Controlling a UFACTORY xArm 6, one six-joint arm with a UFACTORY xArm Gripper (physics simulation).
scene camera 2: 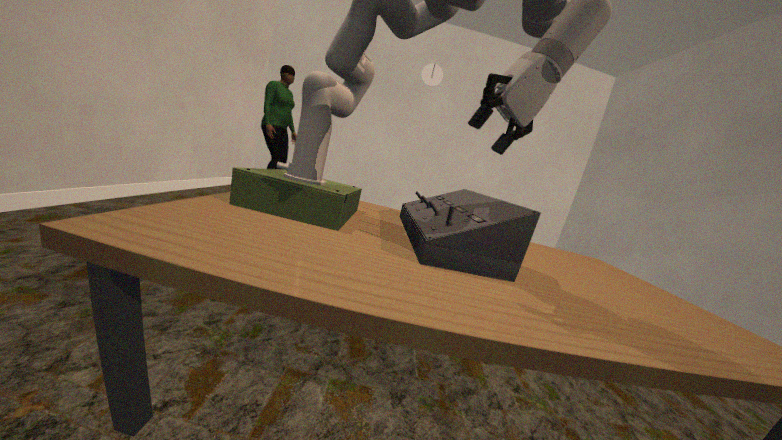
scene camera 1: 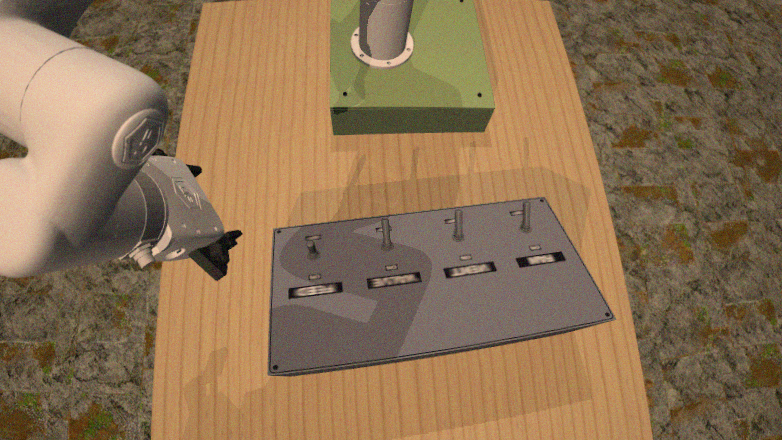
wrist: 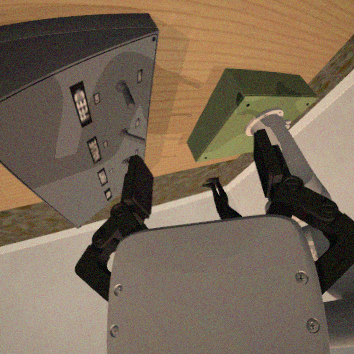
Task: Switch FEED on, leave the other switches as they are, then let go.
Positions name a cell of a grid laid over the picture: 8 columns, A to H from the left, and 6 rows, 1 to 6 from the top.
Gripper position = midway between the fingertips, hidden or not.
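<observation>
There's a grey switch panel (scene camera 1: D5) and (wrist: B2), so the wrist view has the panel as well. And you can see the gripper (scene camera 1: C3), (scene camera 2: E2) and (wrist: E3).
</observation>
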